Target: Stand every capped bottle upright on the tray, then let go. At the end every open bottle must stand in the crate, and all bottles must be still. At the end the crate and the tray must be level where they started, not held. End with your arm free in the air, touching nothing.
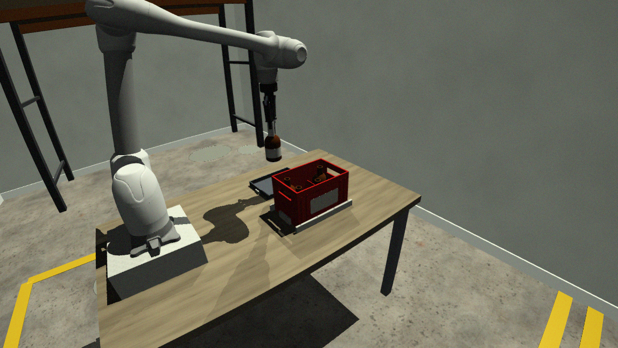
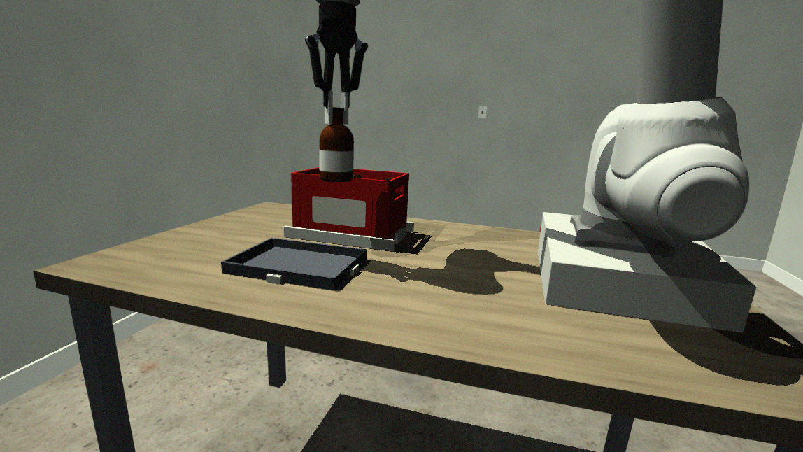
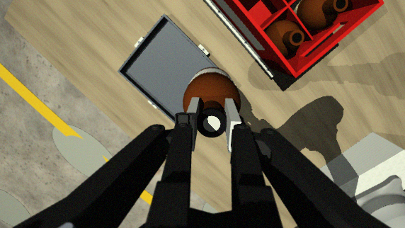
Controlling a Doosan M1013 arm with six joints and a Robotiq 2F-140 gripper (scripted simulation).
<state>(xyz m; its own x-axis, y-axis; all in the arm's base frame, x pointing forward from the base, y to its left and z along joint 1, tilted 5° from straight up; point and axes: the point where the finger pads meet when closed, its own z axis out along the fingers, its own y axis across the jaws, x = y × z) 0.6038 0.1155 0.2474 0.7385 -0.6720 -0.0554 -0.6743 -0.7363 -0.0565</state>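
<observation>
My gripper is now 70 mm above the brown capped bottle. The rest, counted from my hand: red crate: 260 mm below, 210 mm to the right, 60 mm ahead; dark tray: 330 mm below, 80 mm to the left, 50 mm ahead.
</observation>
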